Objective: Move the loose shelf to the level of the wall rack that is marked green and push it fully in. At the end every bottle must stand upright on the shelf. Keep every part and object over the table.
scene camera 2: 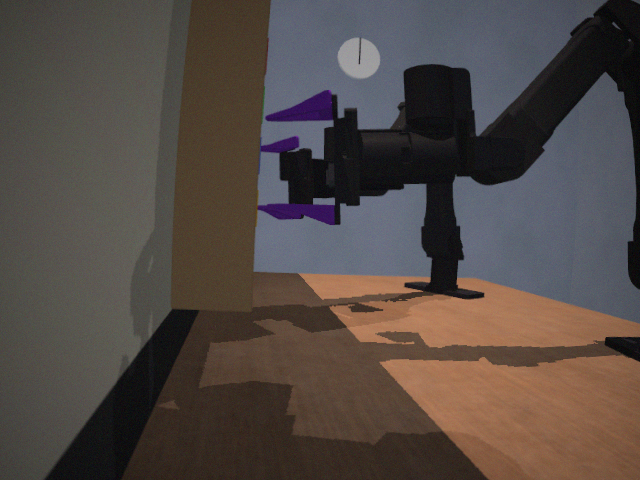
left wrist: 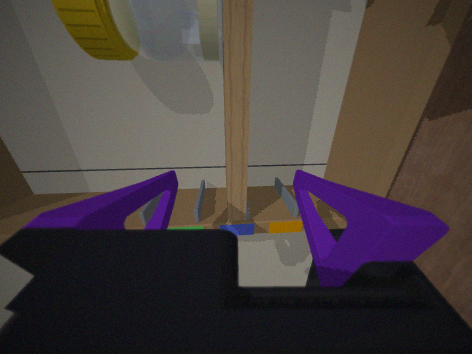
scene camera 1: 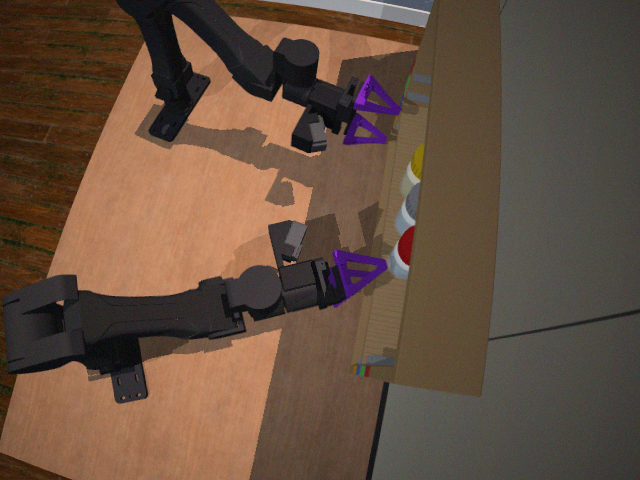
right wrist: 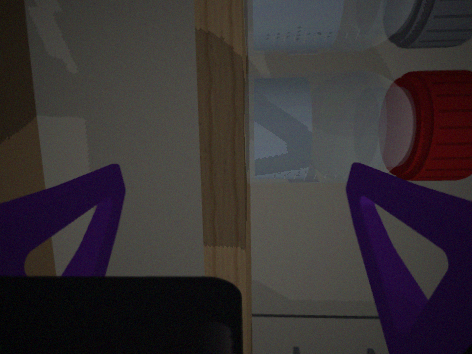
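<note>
The loose shelf (scene camera 1: 385, 310) (left wrist: 237, 125) (right wrist: 222, 150) lies in the wall rack (scene camera 1: 460, 206) (scene camera 2: 222, 155). In the left wrist view its end meets the blue mark (left wrist: 237, 229), beside the green mark (left wrist: 186, 228). Upright on it stand the yellow-capped bottle (scene camera 1: 412, 180) (left wrist: 165, 30), the grey-capped bottle (scene camera 1: 405, 214) (right wrist: 300, 22) and the red-capped bottle (scene camera 1: 399, 255) (right wrist: 425, 125). My left gripper (scene camera 1: 392, 126) (scene camera 2: 265, 163) (left wrist: 235, 176) is open, its fingers above and below the shelf's front edge near one end. My right gripper (scene camera 1: 386, 264) (scene camera 2: 260, 178) (right wrist: 235, 176) is open likewise near the red-capped bottle. Contact is unclear.
Grey brackets (left wrist: 200, 200) (left wrist: 286, 196) stick out at the levels in the rack's end. An orange mark (left wrist: 286, 226) is beside the blue one. The table (scene camera 1: 180, 206) (scene camera 2: 516, 403) extends under both arms, and the wall (scene camera 1: 563, 206) (scene camera 2: 77, 155) is behind the rack.
</note>
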